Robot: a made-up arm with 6 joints. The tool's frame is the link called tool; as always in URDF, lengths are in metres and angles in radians.
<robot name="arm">
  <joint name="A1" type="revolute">
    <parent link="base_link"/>
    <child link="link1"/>
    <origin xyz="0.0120 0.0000 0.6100"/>
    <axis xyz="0 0 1"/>
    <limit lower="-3.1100" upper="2.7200" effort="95" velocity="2.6"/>
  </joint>
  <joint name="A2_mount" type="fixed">
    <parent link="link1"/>
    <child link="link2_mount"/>
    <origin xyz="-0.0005 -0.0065 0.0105"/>
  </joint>
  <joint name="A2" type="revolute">
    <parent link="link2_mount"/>
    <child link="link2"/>
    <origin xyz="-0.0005 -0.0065 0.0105"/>
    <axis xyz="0 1 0"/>
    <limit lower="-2.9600" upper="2.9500" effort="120" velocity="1.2"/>
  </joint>
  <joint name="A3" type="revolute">
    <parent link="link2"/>
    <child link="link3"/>
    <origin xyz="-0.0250 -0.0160 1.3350"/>
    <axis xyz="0 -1 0"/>
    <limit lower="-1.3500" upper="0.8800" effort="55" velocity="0.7"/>
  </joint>
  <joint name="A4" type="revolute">
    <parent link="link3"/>
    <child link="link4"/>
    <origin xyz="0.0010 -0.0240 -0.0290"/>
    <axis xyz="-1 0 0"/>
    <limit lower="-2.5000" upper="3.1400" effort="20" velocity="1.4"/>
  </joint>
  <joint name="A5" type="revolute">
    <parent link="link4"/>
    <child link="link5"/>
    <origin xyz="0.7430 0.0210 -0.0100"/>
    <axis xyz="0 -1 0"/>
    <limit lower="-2.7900" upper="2.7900" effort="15" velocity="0.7"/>
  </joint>
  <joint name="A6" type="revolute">
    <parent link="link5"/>
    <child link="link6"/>
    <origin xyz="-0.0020 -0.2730 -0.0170"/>
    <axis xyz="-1 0 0"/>
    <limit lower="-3.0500" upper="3.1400" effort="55" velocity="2.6"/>
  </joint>
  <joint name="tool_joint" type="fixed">
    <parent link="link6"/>
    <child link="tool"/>
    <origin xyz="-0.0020 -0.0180 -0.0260" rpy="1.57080 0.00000 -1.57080"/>
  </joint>
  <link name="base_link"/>
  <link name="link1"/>
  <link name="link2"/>
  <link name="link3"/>
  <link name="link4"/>
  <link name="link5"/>
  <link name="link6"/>
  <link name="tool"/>
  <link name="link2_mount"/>
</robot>
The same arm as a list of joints. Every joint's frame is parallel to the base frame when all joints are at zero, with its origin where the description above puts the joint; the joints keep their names.
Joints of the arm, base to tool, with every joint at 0 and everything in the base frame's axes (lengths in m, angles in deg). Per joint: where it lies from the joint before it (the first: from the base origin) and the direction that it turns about. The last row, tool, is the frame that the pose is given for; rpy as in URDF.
A1: axis +z origin 0.012 0 0.61
A2: axis +y origin -0.001 -0.013 0.021
A3: axis -y origin -0.025 -0.016 1.335
A4: axis -x origin 0.001 -0.024 -0.029
A5: axis -y origin 0.743 0.021 -0.01
A6: axis -x origin -0.002 -0.273 -0.017
tool: origin -0.002 -0.018 -0.026 rpy 90 0 -90
Joint limits (deg, base to tool): -178.19..155.84 -169.6..169.02 -77.35..50.42 -143.24..179.91 -159.86..159.86 -174.75..179.91

